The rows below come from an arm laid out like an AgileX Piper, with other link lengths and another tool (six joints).
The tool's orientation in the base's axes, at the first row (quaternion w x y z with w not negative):
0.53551, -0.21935, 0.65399, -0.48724
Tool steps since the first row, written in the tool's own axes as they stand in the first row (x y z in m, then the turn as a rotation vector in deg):
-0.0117, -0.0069, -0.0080, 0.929, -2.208, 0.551
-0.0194, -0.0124, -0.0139, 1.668, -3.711, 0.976
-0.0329, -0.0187, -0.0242, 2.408, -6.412, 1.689
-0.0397, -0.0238, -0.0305, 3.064, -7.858, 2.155
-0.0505, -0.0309, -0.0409, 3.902, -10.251, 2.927
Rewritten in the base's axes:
-0.0051, 0.0097, 0.0113, -0.322, -1.920, 1.500
-0.0092, 0.0160, 0.0196, -0.530, -3.334, 2.472
-0.0157, 0.0283, 0.0312, -0.758, -5.378, 4.503
-0.0204, 0.0342, 0.0386, -0.888, -6.716, 5.467
-0.0280, 0.0440, 0.0496, -1.021, -8.731, 7.184

